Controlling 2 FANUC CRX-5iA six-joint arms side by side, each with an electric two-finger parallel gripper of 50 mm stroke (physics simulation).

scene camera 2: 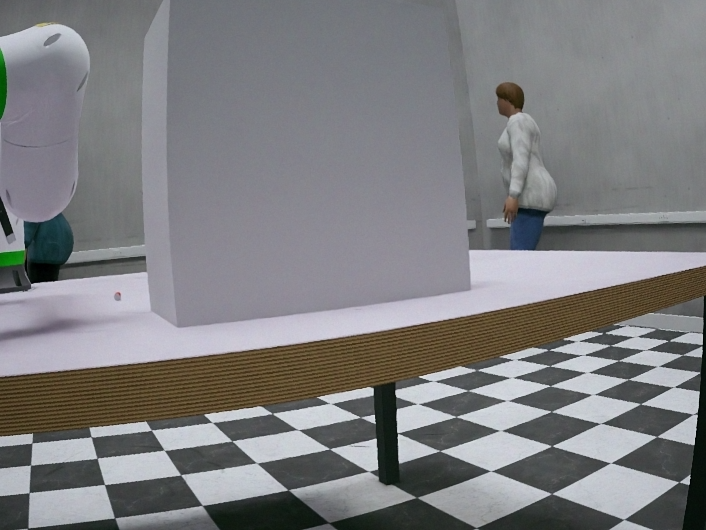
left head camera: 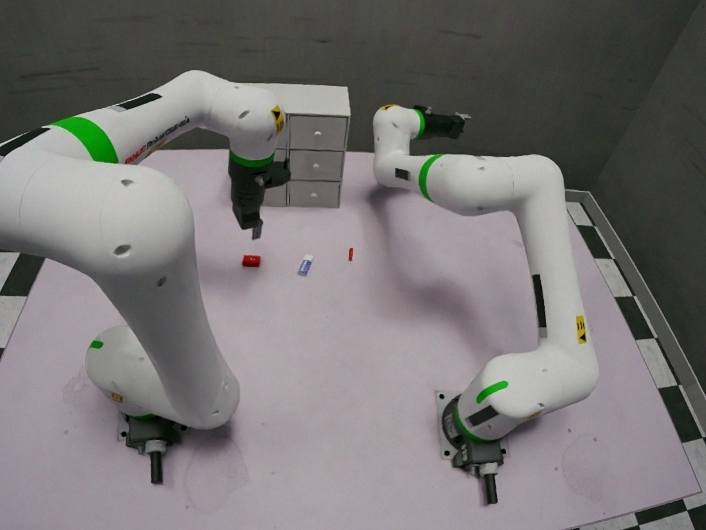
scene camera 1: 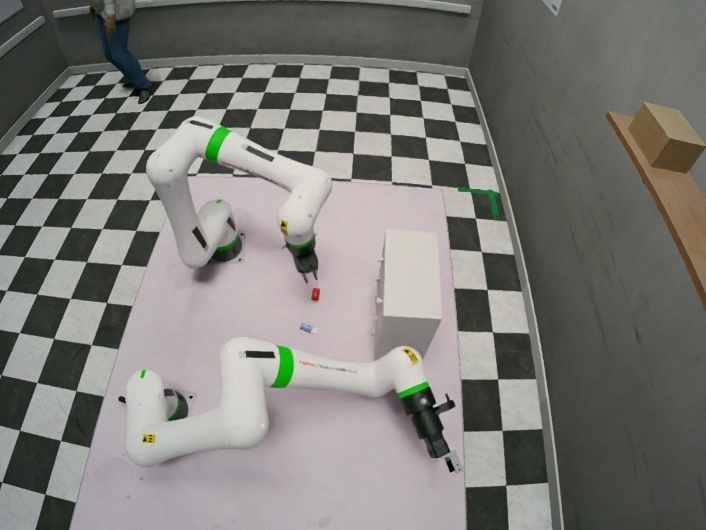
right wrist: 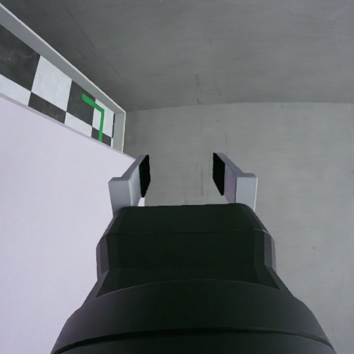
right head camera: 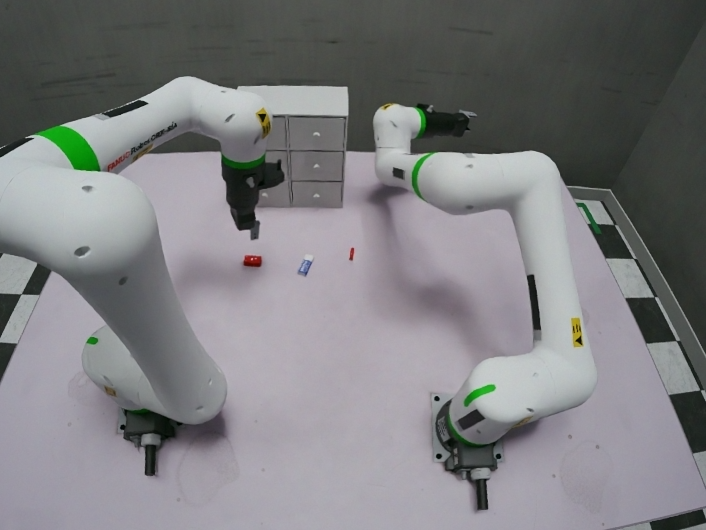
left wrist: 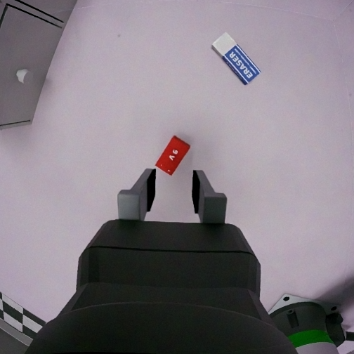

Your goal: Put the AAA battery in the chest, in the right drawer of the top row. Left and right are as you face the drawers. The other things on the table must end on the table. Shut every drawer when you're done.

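Places are measured from the left arm's base along level axes (x ahead, y left, z up), in metres.
Pixels of known places: left gripper, fingertip midpoint: (left head camera: 253, 232) (scene camera 1: 311, 279) (right head camera: 252, 233); right gripper, fingertip midpoint: (left head camera: 465, 124) (scene camera 1: 456, 471) (right head camera: 471, 121); left arm's base, origin of the base link: (scene camera 1: 225, 247); right arm's base, origin of the base link: (scene camera 2: 3, 292) (left head camera: 472, 424) (scene camera 1: 168, 410) (right head camera: 467, 427).
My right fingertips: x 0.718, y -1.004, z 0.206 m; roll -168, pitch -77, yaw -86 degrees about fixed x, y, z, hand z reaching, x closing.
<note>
Ahead of a thing's pixels: the offset from my right fingertips to its top centre. "*": to the spot under its first point.
The AAA battery is the thin red cylinder {0.355 m back, 0.465 m left, 0.196 m down} (left head camera: 350, 254) (right head camera: 351, 253) lying on the table; the right arm hides it in scene camera 1. The grey chest {0.050 m back, 0.602 m left, 0.128 m up} (left head camera: 319, 98) (right head camera: 307, 98) (scene camera 1: 411, 273) (scene camera 2: 313, 171) stands at the back. Its top-row right drawer {* 0.142 m back, 0.570 m left, 0.062 m up} (left head camera: 305, 134) (right head camera: 305, 135) is shut; the left arm hides part of the left column. My left gripper (left head camera: 256, 229) (right head camera: 254, 230) (scene camera 1: 310, 277) (left wrist: 173, 182) is open and empty, above the table near the red 9V battery {0.346 m back, 0.745 m left, 0.189 m down} (left head camera: 250, 261) (right head camera: 252, 260) (scene camera 1: 315, 294) (left wrist: 173, 155). My right gripper (scene camera 1: 453, 461) (right wrist: 180, 166) is open and empty, raised right of the chest.
A blue and white eraser {0.379 m back, 0.598 m left, 0.193 m down} (left head camera: 305, 265) (right head camera: 305, 265) (scene camera 1: 307, 328) (left wrist: 236, 58) lies between the 9V battery and the AAA battery. The right arm (left head camera: 473, 185) (right head camera: 467, 185) (scene camera 1: 325, 370) stretches back past the chest's right side, above the table.
</note>
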